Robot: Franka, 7 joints.
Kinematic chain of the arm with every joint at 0, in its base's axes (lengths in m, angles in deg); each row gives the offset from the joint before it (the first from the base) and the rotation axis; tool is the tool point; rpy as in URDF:
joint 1: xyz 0 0 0.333 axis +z
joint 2: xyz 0 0 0 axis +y
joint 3: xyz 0 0 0.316 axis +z
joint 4: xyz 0.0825 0 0 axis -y
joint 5: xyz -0.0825 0 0.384 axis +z
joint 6: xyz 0 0 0 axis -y
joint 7: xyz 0.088 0 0 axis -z
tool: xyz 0 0 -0.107 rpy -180 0 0
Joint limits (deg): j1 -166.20..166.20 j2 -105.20..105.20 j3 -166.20..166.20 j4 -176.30..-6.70 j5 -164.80..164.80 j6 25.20..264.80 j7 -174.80..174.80
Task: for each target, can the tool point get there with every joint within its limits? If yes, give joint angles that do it. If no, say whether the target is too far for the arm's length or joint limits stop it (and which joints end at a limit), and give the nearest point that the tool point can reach.
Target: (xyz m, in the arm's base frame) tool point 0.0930 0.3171 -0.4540
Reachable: no: joint limits stop it (at a limit: joint 2) | nearest point 0.0910 0.3102 -0.3593 | short by 0.095 m
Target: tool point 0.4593 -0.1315 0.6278
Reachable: yes | joints 107.25 -81.77 -40.81 -102.41 97.15 238.19 103.28
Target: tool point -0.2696 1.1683 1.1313
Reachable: no: too far | nearest point -0.1606 0.6958 0.8084 | short by 0.583 m
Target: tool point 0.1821 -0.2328 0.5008
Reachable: yes | joints -86.57 -38.72 48.21 -144.78 -52.87 62.84 -138.93
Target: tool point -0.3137 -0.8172 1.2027
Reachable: no: too far | nearest point -0.2181 -0.5682 0.9377 | short by 0.376 m
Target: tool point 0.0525 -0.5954 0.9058
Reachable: yes | joints 62.08 -45.55 -75.28 -31.79 -24.51 112.80 -62.66
